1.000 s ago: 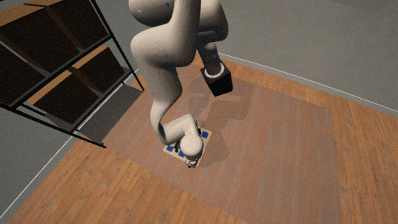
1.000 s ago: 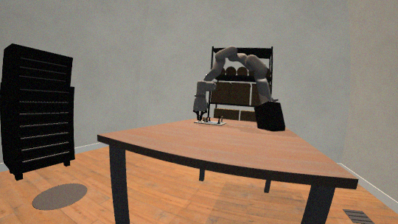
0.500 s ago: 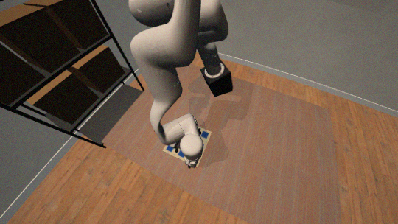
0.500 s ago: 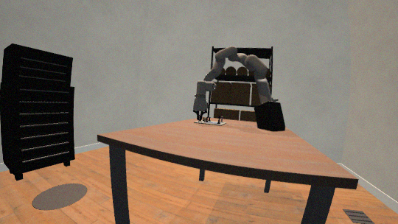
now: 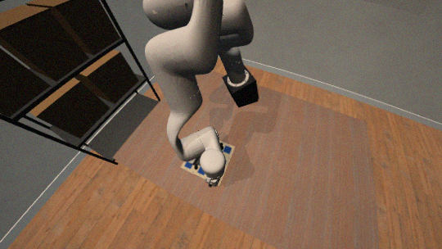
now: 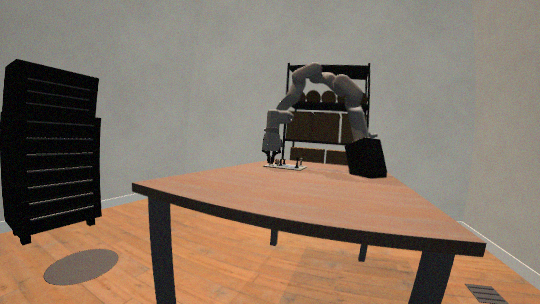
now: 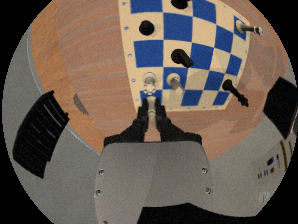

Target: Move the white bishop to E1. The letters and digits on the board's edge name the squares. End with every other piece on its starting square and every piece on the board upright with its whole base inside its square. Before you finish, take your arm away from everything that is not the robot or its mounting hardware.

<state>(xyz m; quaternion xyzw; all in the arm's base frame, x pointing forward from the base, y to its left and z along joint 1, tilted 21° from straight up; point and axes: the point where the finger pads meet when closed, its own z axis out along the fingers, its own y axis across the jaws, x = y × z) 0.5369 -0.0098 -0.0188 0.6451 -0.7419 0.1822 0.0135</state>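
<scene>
Right now the pale chess piece is 10 mm behind my hand, 40 mm to the right of it and 20 mm below it. Round my hand: blue-and-cream chessboard: 90 mm behind, 60 mm to the right, 40 mm below.
</scene>
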